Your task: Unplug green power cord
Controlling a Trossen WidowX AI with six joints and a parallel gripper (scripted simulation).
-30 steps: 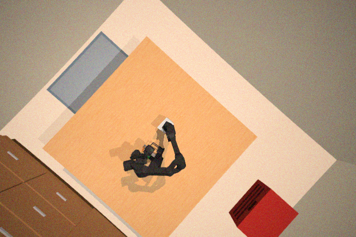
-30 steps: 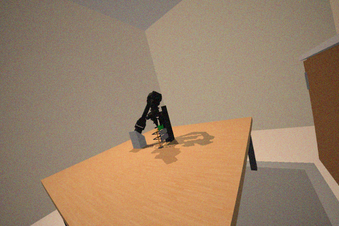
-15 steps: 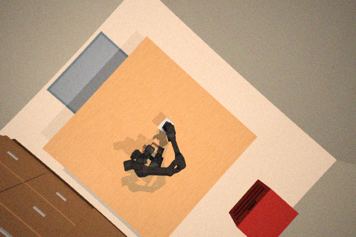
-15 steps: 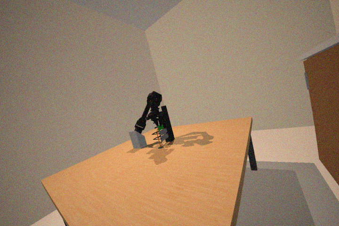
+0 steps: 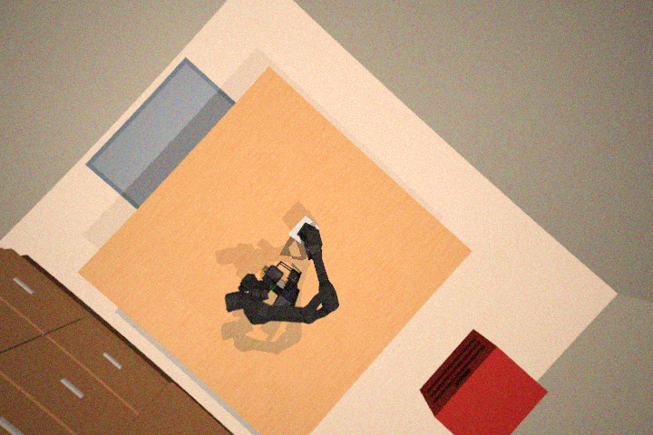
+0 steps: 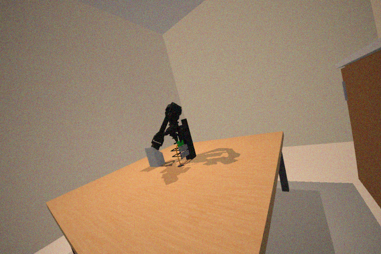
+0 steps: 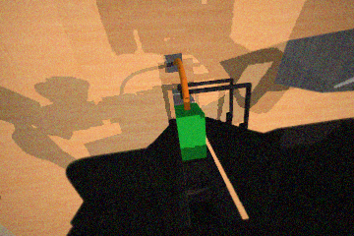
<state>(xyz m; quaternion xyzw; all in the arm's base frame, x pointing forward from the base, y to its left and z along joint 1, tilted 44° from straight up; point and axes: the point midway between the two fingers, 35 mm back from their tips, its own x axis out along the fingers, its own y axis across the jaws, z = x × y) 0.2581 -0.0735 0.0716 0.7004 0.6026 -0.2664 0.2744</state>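
The green plug is 30 mm to the left of my gripper tip.
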